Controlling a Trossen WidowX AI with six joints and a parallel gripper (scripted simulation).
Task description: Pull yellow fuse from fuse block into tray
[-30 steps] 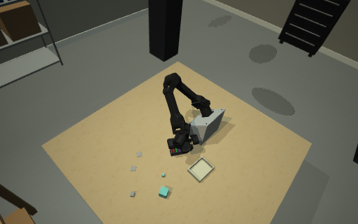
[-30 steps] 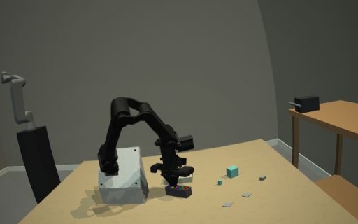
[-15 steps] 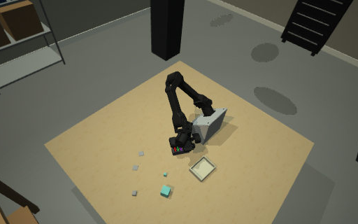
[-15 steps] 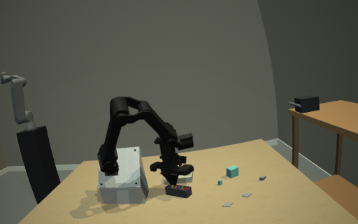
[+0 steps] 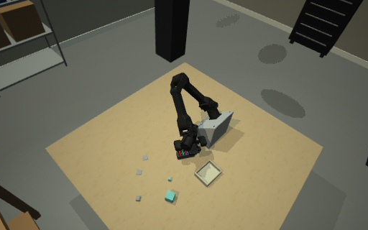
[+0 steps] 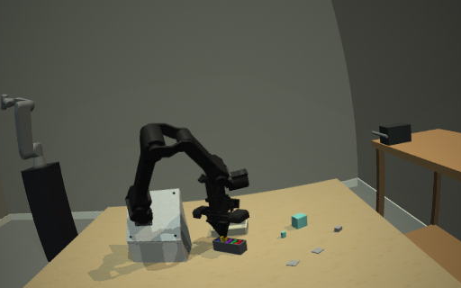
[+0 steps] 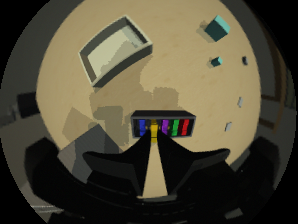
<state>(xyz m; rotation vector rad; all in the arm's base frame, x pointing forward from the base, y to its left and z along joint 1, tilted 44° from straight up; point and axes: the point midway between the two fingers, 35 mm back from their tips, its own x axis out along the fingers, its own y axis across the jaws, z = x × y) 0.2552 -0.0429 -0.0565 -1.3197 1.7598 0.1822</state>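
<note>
Right now the cream tray is 2 cm ahead of my gripper tip, 17 cm to the left of it and 5 cm below it. Round my gripper tip: teal cube: 27 cm ahead, 10 cm to the left, 3 cm below; then yellow fuse: 1 cm below.
</note>
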